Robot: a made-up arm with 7 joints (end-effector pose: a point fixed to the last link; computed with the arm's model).
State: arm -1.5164 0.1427 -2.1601 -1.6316 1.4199 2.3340 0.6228
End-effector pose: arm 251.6 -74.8 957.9 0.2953 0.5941 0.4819 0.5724
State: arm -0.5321 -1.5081 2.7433 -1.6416 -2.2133 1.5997 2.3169
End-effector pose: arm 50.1 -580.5 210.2 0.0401 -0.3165 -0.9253 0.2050
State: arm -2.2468 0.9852 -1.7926 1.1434 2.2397 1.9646 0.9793
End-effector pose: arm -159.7 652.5 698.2 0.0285 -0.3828 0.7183 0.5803
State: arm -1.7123 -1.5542 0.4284 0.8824 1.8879 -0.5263 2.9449
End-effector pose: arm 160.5 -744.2 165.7 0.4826 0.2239 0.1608 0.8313
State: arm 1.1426 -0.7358 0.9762 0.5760 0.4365 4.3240 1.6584
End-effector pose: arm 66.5 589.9 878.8 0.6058 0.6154 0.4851 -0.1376
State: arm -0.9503 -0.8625 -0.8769 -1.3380 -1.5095 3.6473 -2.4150
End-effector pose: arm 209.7 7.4 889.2 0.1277 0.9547 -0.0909 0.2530
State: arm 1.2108 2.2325 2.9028 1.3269 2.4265 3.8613 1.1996
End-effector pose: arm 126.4 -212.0 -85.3 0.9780 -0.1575 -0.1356 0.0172
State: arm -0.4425 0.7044 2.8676 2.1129 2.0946 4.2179 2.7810
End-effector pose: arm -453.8 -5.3 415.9 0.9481 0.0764 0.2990 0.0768
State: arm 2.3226 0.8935 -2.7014 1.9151 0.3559 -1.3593 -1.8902
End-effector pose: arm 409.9 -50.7 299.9 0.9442 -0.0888 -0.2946 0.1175
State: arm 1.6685 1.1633 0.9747 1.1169 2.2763 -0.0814 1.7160
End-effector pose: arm -401.9 -535.4 923.6 0.2010 0.4163 0.7738 -0.4331
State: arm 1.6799 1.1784 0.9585 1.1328 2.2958 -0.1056 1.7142
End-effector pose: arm -396.0 -538.7 920.1 0.2052 0.4098 0.7794 -0.4272
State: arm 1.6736 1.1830 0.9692 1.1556 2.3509 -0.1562 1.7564
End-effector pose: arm -404.8 -539.8 904.7 0.2466 0.4177 0.7719 -0.4109
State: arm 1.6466 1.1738 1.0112 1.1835 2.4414 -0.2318 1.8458
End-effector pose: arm -427.9 -538.0 877.9 0.3240 0.4372 0.7472 -0.3815
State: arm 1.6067 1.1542 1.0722 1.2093 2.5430 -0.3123 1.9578
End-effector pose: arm -455.3 -534.3 848.6 0.4119 0.4561 0.7100 -0.3438
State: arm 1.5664 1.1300 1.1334 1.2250 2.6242 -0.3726 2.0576
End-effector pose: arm -478.2 -529.7 826.5 0.4829 0.4674 0.6725 -0.3099
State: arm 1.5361 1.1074 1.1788 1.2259 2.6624 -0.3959 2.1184
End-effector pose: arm -493.5 -525.5 816.0 0.5225 0.4742 0.6459 -0.2914
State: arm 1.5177 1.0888 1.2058 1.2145 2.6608 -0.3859 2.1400
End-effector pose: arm -502.2 -522.1 814.7 0.5349 0.4808 0.6319 -0.2890
